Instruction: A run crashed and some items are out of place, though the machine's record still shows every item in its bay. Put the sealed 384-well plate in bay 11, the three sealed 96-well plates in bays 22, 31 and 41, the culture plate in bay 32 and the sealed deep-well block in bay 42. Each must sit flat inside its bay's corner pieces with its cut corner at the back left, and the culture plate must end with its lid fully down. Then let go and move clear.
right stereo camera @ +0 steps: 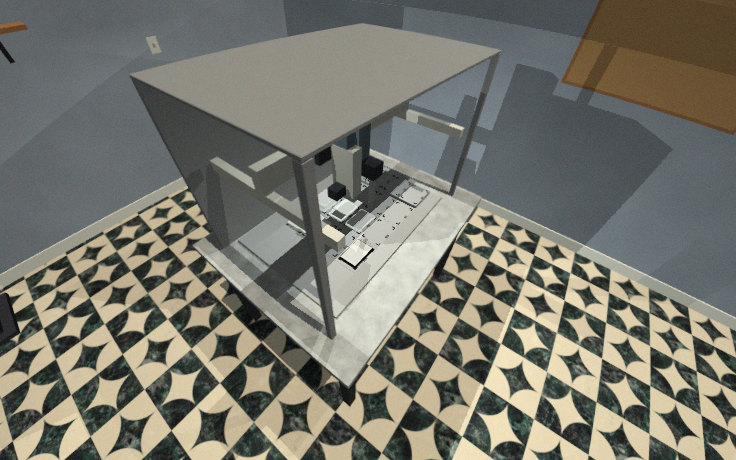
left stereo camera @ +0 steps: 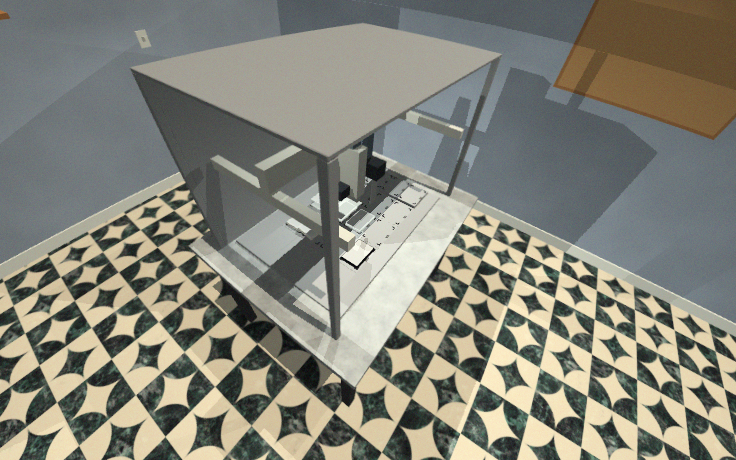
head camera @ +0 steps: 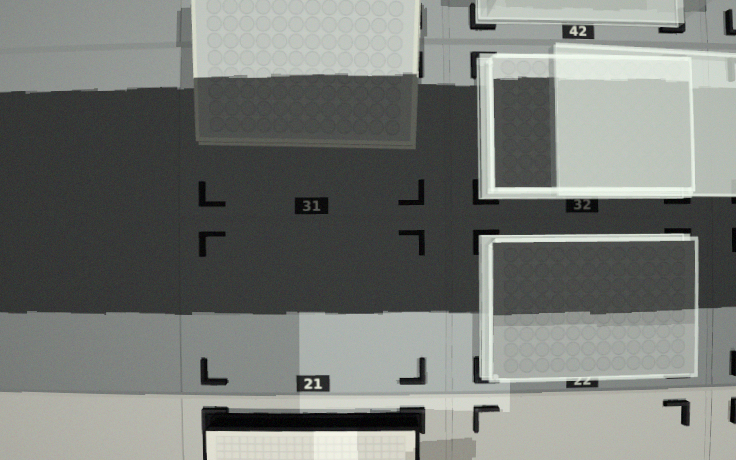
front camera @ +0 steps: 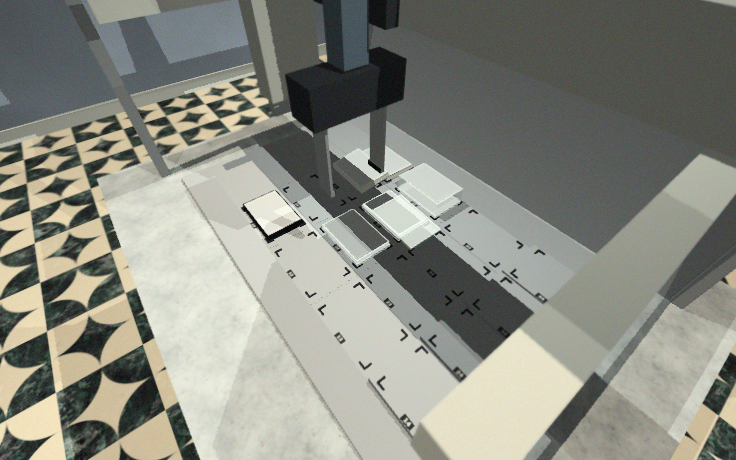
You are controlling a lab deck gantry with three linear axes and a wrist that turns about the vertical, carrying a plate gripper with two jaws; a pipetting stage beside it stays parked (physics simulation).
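Frame: origin at the robot's base, x back, y right, z up, level; metres.
Seen in the pictures: gripper, between the fingertips: point(right stereo camera: 360, 196) point(left stereo camera: 361, 196) point(front camera: 352, 179); robot's base, origin of its link: point(right stereo camera: 355, 269) point(left stereo camera: 357, 269) point(front camera: 243, 208).
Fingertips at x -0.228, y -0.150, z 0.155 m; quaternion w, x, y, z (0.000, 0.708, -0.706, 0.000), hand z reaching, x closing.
Offsets run from my fingertips to a thing's top centre. "spot": to the spot under its first point.
My gripper point(front camera: 355, 181) is open and empty, its jaws spread front to back around the displaced sealed 96-well plate @(dx +0.164, dy -0.137, dz -0.127 m) point(front camera: 351, 170) point(head camera: 306, 103). That plate lies behind bay 31's front corners; bay 41's plate cannot be told apart behind it. A sealed 96-well plate @(dx +0.000, dy +0.000, dz -0.141 m) point(front camera: 355, 235) point(head camera: 588, 309) point(left stereo camera: 359, 220) point(right stereo camera: 360, 219) is at bay 22. The culture plate point(front camera: 385, 208) point(head camera: 521, 135) is at bay 32, its lid @(dx -0.038, dy -0.107, dz -0.133 m) point(head camera: 624, 124) offset right. The deep-well block @(dx +0.000, dy -0.214, dz -0.113 m) point(front camera: 431, 187) point(head camera: 580, 8) is at bay 42. The 384-well plate @(dx +0.164, dy +0.107, dz -0.141 m) point(front camera: 271, 214) point(head camera: 309, 447) point(left stereo camera: 357, 253) point(right stereo camera: 356, 253) is at bay 11.
The cream beam point(front camera: 499, 336) crosses the front camera's view at the right. A dark box point(front camera: 384, 13) hangs behind the blue gripper column point(front camera: 346, 37). Low black corner pieces of bay 21 @(spot: dx +0.224, dy +0.041, dz -0.155 m) point(head camera: 214, 374) show in front of bay 31. Posts and a roof @(spot: dx +0.316, dy +0.100, dz +0.536 m) point(left stereo camera: 325, 92) point(right stereo camera: 325, 92) enclose the deck.
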